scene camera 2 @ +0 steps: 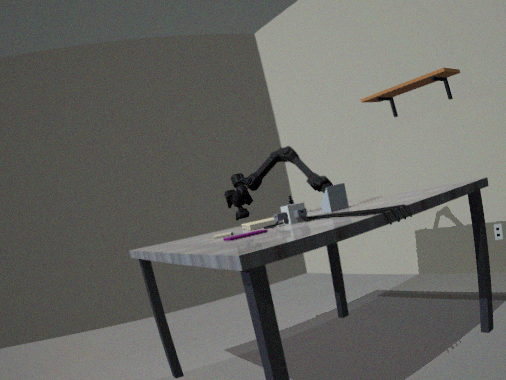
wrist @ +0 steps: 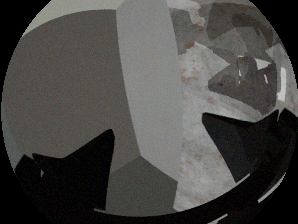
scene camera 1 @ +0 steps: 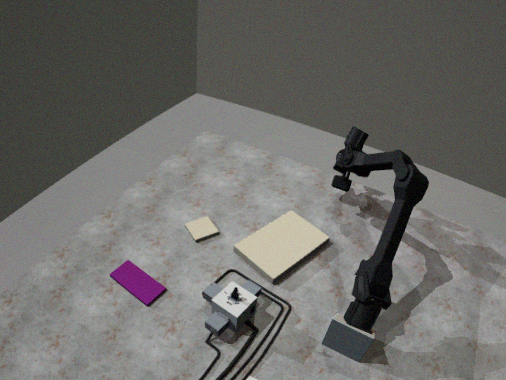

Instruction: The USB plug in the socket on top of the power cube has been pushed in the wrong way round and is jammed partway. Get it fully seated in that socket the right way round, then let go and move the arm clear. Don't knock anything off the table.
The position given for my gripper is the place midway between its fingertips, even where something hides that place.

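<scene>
There is a purple card [scene camera 1: 145, 288], though in the wrist view it is out of frame. I can see a cream slab [scene camera 1: 275, 250] as well, and that slab, too, is out of frame in the wrist view. My gripper [wrist: 159, 126] is open and holds nothing.
</scene>
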